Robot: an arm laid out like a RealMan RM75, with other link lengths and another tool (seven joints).
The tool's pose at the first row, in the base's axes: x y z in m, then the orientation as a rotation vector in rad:
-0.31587, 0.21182, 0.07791, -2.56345, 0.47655, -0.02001
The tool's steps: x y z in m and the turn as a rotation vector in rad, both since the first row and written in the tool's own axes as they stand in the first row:
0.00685, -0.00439, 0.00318, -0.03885, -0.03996, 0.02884
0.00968, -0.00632, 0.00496, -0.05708, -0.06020, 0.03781
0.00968, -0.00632, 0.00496, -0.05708, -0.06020, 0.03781
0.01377, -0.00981, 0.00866, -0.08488, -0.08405, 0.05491
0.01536, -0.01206, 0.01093, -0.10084, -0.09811, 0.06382
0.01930, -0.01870, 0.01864, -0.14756, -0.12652, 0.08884
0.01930, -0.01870, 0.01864, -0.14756, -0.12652, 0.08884
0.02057, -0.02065, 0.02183, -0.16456, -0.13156, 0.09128
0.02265, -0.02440, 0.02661, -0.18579, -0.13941, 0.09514
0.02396, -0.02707, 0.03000, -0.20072, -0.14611, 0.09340
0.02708, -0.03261, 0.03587, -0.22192, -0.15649, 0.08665
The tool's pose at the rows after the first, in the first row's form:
-0.30766, 0.21459, 0.07684, -2.58937, 0.50326, 0.05114
-0.30417, 0.21606, 0.07606, -2.60194, 0.50932, 0.08518
-0.30417, 0.21606, 0.07606, -2.60194, 0.50932, 0.08518
-0.29879, 0.21931, 0.07430, -2.62059, 0.52570, 0.12968
-0.29631, 0.22170, 0.07336, -2.63118, 0.53378, 0.15559
-0.28960, 0.22951, 0.06975, -2.66366, 0.56122, 0.21532
-0.28960, 0.22951, 0.06975, -2.66366, 0.56122, 0.21532
-0.28742, 0.23222, 0.06789, -2.67822, 0.56467, 0.22794
-0.28372, 0.23689, 0.06550, -2.69577, 0.56941, 0.24619
-0.28124, 0.24027, 0.06382, -2.70919, 0.56635, 0.25904
-0.27586, 0.24656, 0.06131, -2.72928, 0.55586, 0.27699

